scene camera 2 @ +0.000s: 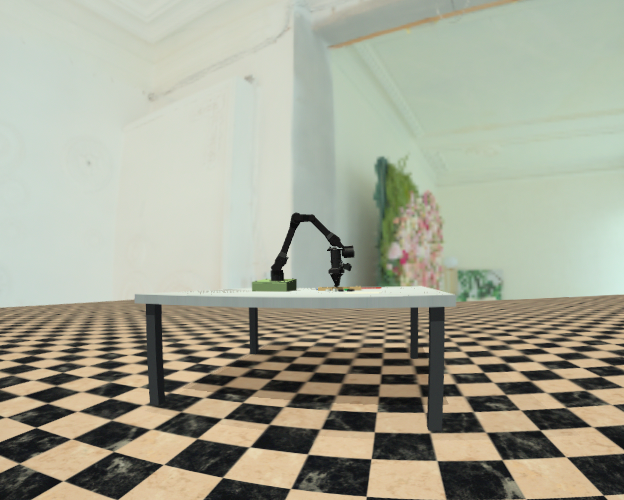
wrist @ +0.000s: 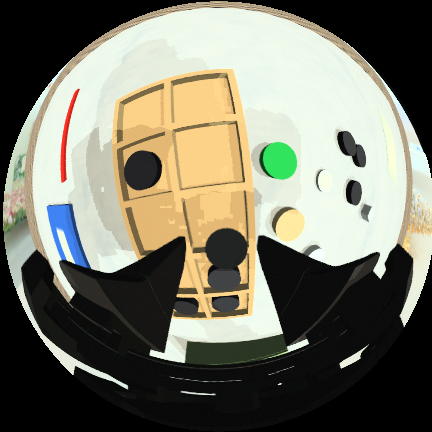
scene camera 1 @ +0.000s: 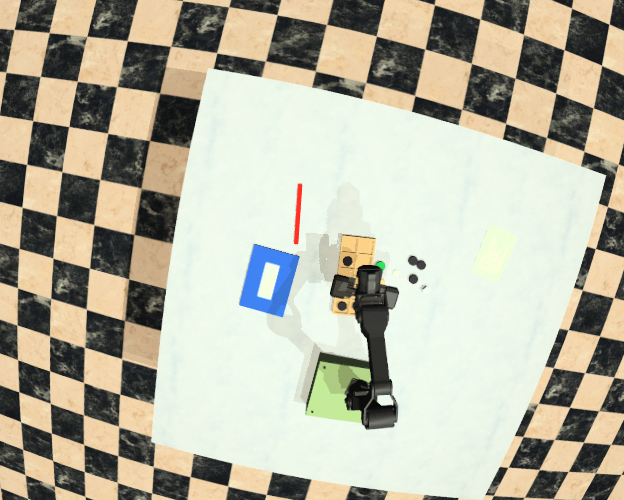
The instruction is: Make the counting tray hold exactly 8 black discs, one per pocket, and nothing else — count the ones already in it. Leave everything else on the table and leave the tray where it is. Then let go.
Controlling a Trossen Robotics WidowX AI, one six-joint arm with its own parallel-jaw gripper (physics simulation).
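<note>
The tan counting tray (scene camera 1: pixel 364 244) (wrist: pixel 168 102) has two columns of pockets. A black disc (scene camera 1: pixel 347 260) (wrist: pixel 142 170) sits in the left column's second pocket from the far end. In the wrist view, a black disc (wrist: pixel 225 303) and another black disc (wrist: pixel 185 306) are in the near-end pockets, and a black disc (wrist: pixel 224 277) is in the right column beside them. A larger-looking black disc (wrist: pixel 226 248) overlaps the divider beyond it, apparently raised. My gripper (scene camera 2: pixel 336 284) (wrist: pixel 221 241) is open, its fingers on either side of this disc. Fingers hide part of the left column.
Right of the tray are a green disc (scene camera 1: pixel 380 265) (wrist: pixel 278 160), tan disc (wrist: pixel 290 224), white discs (wrist: pixel 324 180), a grey piece (wrist: pixel 366 213) and loose black discs (scene camera 1: pixel 413 279) (wrist: pixel 353 192). A blue frame (scene camera 1: pixel 252 276) and red bar (scene camera 1: pixel 297 213) are left; a pale pad (scene camera 1: pixel 493 253) is far right.
</note>
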